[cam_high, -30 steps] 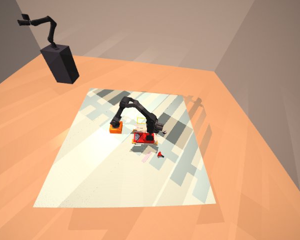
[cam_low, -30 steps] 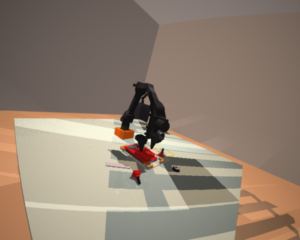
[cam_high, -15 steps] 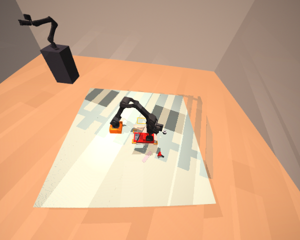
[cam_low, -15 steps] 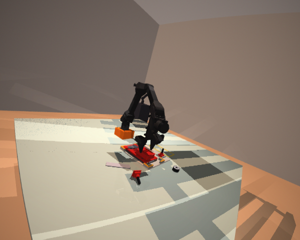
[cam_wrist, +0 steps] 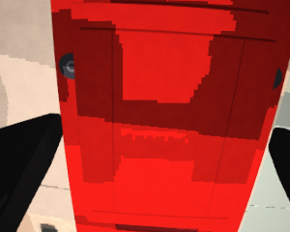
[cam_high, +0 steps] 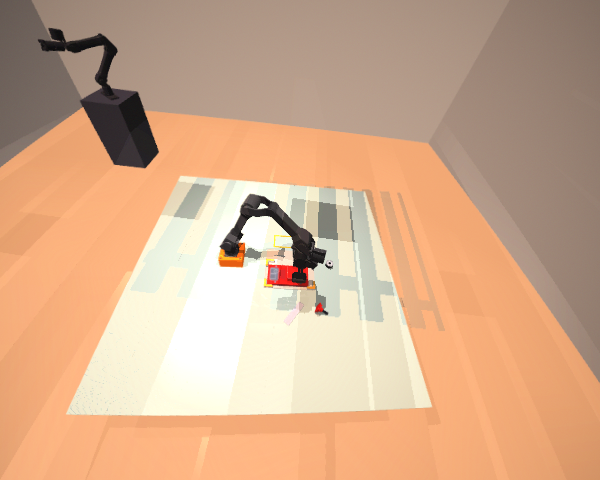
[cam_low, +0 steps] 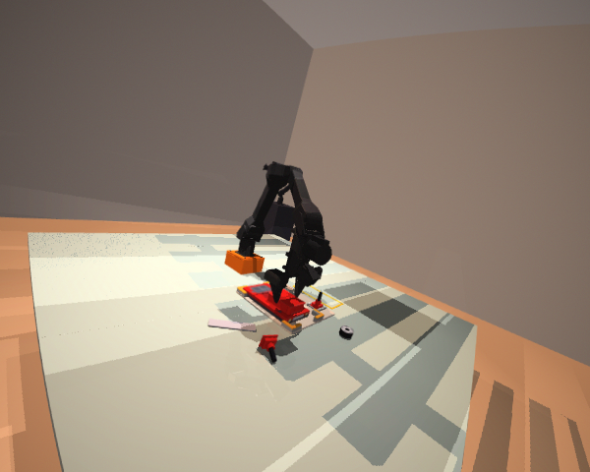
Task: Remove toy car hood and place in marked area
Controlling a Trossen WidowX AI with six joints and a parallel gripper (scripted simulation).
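The red hood lies right at my gripper tip. From my gripper tip the other things lie so: wheel (170 mm ahead, 100 mm to the left, 30 mm below); then pale strip (190 mm to the right, 40 mm below).
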